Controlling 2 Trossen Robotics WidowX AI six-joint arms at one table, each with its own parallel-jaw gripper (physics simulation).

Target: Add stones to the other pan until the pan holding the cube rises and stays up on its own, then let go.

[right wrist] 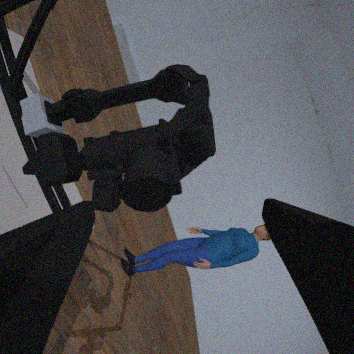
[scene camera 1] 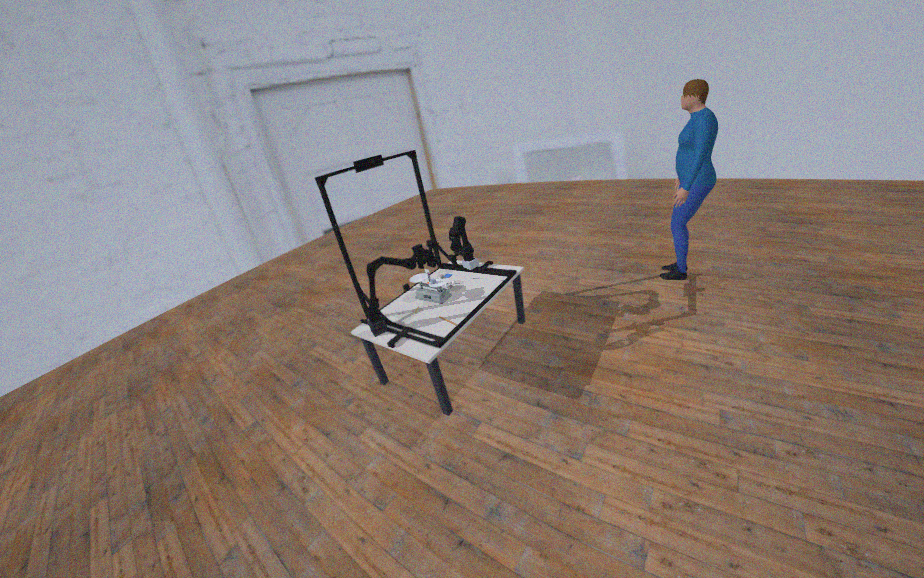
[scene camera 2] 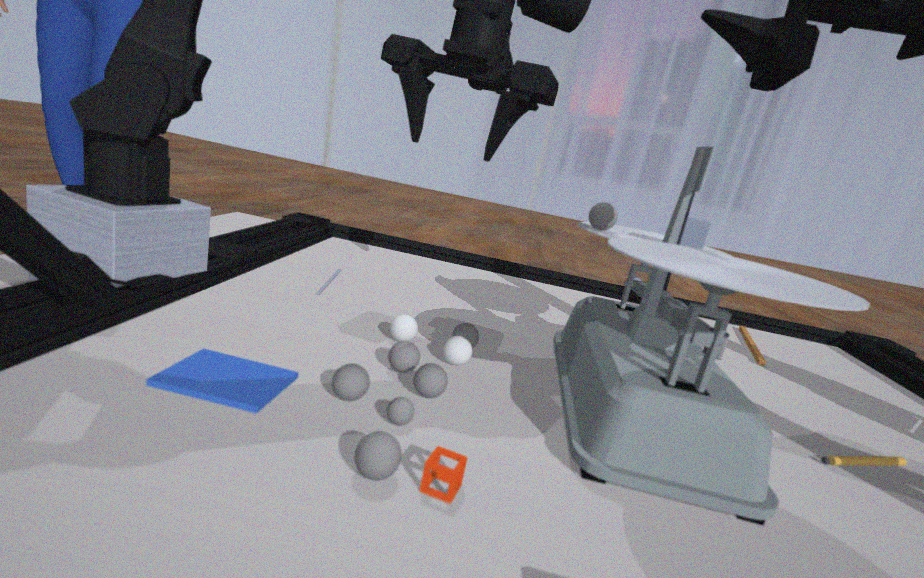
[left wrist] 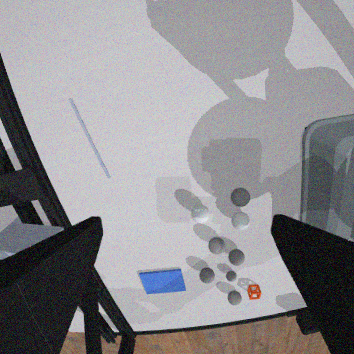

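Seen in the pictures: left gripper, fingertip midpoint: (scene camera 1: 461,263) (scene camera 2: 449,151) (left wrist: 188,224); right gripper, fingertip midpoint: (right wrist: 179,208) (scene camera 1: 438,248); left arm's base, link origin: (right wrist: 52,113) (scene camera 1: 469,259) (scene camera 2: 126,197); right arm's base, link origin: (scene camera 1: 375,320).
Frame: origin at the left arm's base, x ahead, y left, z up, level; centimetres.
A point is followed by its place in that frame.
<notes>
The balance scale (scene camera 2: 674,415) @(z -2.9, x 51.4, y -1.9 cm) (left wrist: 317,185) @(z -5.3, x 42.3, y 14.6 cm) has a grey-green base. Its near white pan (scene camera 2: 763,276) @(z 6.8, x 54.0, y 1.2 cm) looks bare. A grey stone (scene camera 2: 603,216) @(z 7.1, x 42.1, y 16.1 cm) rests on the far pan's left edge, and a pale blue-grey cube (scene camera 2: 693,233) @(z 7.4, x 50.2, y 16.1 cm) shows partly behind the beam, seemingly on the far pan. I cannot tell which pan is lower. Several loose grey stones (scene camera 2: 377,455) @(z -6.6, x 35.9, y -12.8 cm) (left wrist: 206,275) @(z -6.4, x 28.9, y -4.0 cm) and two white stones (scene camera 2: 404,327) @(z -6.8, x 27.3, y 7.2 cm) (left wrist: 200,213) @(z -6.2, x 26.6, y 9.1 cm) lie on the table left of the scale. My left gripper (scene camera 2: 451,149) @(z 10.0, x 23.8, y 19.1 cm) (left wrist: 188,224) @(z 10.0, x 23.8, y 19.1 cm) is open and empty, high above the table. My right gripper (right wrist: 179,208) @(z 31.7, x 44.9, y 26.7 cm) is open and empty, high above the scale's side.
An orange open-frame cube (scene camera 2: 442,475) @(z -8.5, x 39.1, y -9.6 cm) (left wrist: 254,291) @(z -8.4, x 39.9, y -11.2 cm) lies near the stones. A blue slab (scene camera 2: 221,379) @(z -8.3, x 21.2, y -9.3 cm) (left wrist: 162,281) @(z -8.3, x 21.0, y -8.2 cm) lies left of them. Two yellow pencils (scene camera 2: 865,461) @(z -8.2, x 68.1, y 15.2 cm) lie right of the scale. A black frame borders the table. A person (scene camera 1: 695,177) (right wrist: 200,250) stands beyond it.
</notes>
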